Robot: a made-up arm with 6 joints.
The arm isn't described. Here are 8 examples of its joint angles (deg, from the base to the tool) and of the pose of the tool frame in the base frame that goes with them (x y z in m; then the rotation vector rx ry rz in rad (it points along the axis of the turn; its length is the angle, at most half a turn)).
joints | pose
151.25 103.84 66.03 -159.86 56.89 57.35 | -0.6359 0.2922 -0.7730 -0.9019 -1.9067 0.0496
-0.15 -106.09 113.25 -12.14 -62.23 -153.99 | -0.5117 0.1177 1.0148 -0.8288 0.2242 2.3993
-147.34 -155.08 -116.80 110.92 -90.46 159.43 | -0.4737 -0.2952 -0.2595 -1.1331 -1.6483 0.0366
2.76 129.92 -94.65 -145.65 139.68 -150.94 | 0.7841 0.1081 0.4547 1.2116 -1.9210 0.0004
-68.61 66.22 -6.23 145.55 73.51 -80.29 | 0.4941 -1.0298 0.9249 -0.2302 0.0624 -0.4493
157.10 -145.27 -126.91 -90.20 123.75 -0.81 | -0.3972 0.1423 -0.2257 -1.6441 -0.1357 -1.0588
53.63 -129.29 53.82 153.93 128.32 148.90 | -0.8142 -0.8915 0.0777 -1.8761 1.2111 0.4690
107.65 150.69 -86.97 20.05 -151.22 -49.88 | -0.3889 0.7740 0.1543 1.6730 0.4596 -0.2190
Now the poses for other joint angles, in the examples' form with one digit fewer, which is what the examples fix.
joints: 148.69 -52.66 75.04 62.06 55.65 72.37
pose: -0.009 -0.169 1.416 1.325 -0.762 -1.842
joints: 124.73 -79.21 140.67 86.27 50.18 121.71
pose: -0.254 0.097 0.784 0.584 -1.612 -0.471
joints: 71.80 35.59 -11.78 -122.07 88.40 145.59
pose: 0.158 0.591 1.430 1.528 0.453 0.240
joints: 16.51 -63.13 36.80 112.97 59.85 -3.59
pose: -0.950 -0.148 1.266 -0.879 -0.414 1.170
